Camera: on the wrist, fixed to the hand. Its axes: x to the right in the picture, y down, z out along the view.
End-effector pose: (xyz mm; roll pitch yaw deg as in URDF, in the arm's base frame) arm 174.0 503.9 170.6 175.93 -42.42 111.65
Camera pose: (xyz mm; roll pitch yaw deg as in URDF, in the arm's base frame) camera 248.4 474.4 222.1 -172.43 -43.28 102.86
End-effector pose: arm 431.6 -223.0 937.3 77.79 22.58 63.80
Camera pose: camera 363.2 -175.2 982.9 84.17 16.41 65.98
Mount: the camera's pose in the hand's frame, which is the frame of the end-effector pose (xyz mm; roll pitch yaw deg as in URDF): -5.8 63.4 -70.7 5.69 0.74 6.46
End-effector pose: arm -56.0 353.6 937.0 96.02 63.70 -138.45
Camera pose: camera -59.1 265.8 973.4 101.76 57.20 -138.34
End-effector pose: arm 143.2 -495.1 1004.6 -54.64 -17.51 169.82
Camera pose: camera 124.9 -470.5 914.5 -49.80 -11.79 173.02
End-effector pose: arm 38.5 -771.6 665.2 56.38 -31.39 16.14
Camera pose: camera 0.8 -684.7 673.8 59.13 -36.25 21.34
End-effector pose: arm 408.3 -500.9 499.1 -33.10 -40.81 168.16
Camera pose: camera 349.6 -503.4 424.3 -31.35 -36.49 174.39
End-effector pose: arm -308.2 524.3 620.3 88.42 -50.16 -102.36
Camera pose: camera -226.6 558.5 655.2 92.73 -56.59 -100.69
